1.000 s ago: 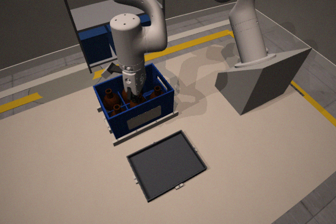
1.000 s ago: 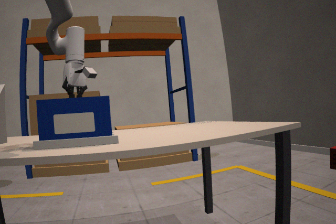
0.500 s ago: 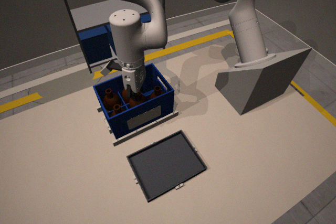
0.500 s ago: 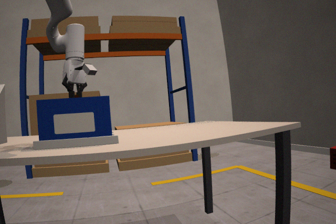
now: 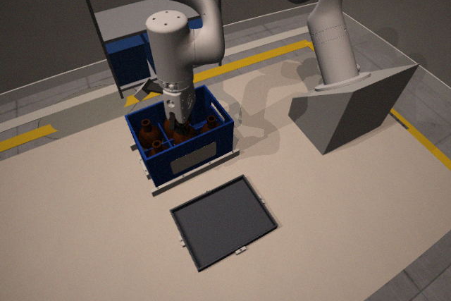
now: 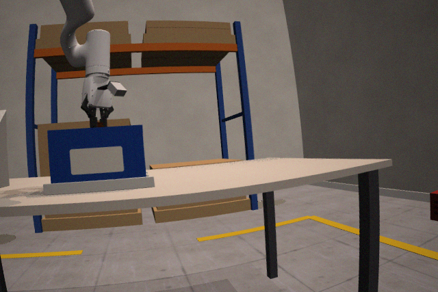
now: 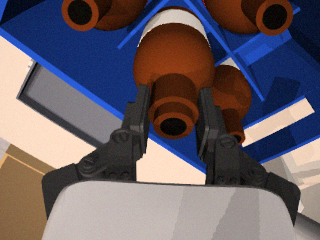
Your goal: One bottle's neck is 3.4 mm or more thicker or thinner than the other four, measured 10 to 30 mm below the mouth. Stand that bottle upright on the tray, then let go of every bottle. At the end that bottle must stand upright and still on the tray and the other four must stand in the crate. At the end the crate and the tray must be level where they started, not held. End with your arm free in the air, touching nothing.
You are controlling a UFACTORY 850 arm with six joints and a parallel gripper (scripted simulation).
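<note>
Right now my hand is 70 mm above the brown bottle. Also, from my hand: dark grey tray 30 mm behind, 230 mm to the left, 190 mm below; then crate 10 mm ahead, 40 mm to the right, 110 mm below.
</note>
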